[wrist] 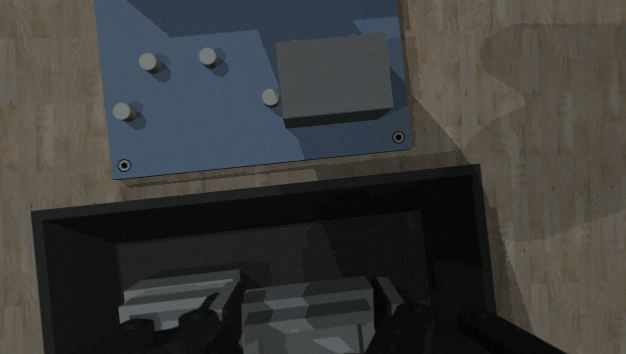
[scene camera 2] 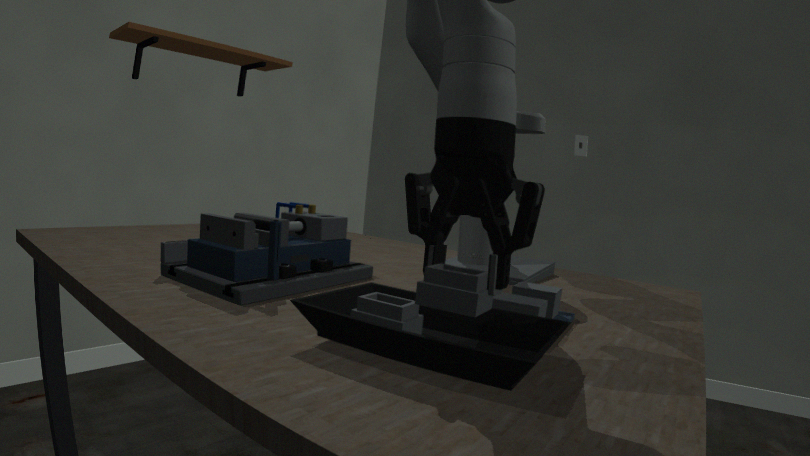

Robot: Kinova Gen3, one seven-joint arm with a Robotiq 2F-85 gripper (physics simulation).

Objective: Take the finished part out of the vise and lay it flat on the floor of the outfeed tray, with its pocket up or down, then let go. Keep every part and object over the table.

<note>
In view: my gripper (scene camera 2: pixel 463 288), a grey block (scene camera 2: pixel 516 303) and a blue plate (wrist: pixel 190 118).
My gripper shows as well in the wrist view (wrist: pixel 308 300).
</note>
